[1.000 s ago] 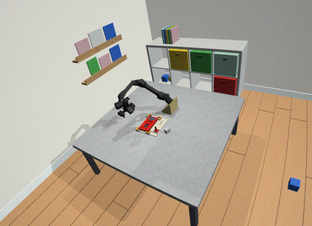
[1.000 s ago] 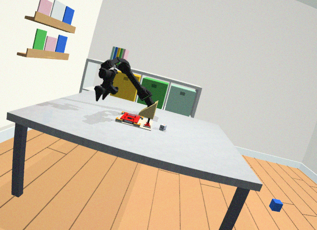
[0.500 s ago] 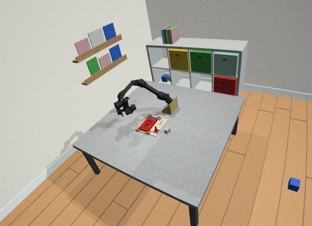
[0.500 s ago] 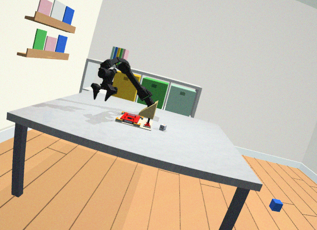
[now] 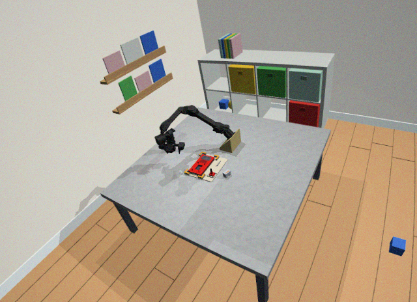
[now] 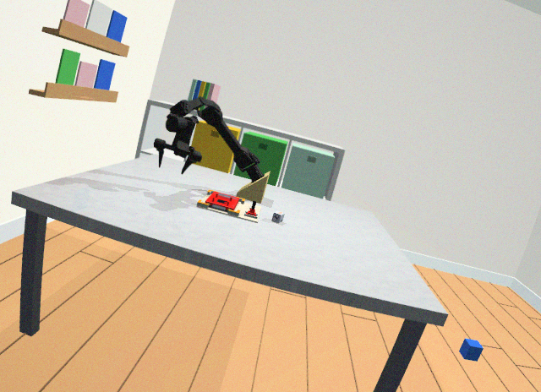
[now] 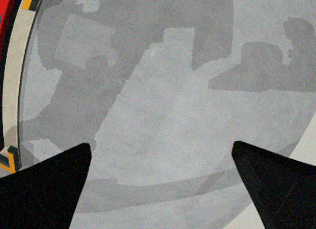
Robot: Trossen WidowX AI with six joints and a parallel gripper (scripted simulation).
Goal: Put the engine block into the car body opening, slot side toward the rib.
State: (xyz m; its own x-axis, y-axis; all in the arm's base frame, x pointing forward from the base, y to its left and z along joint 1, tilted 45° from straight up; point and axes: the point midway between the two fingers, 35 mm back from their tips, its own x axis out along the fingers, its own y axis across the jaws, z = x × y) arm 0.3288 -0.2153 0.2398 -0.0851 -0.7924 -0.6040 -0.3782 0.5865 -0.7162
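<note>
The engine block lies 44 cm to the left of my gripper tip and 7 cm below it. Also, from my gripper tip: beige base plate 3 cm behind, 24 cm to the left, 7 cm below.
</note>
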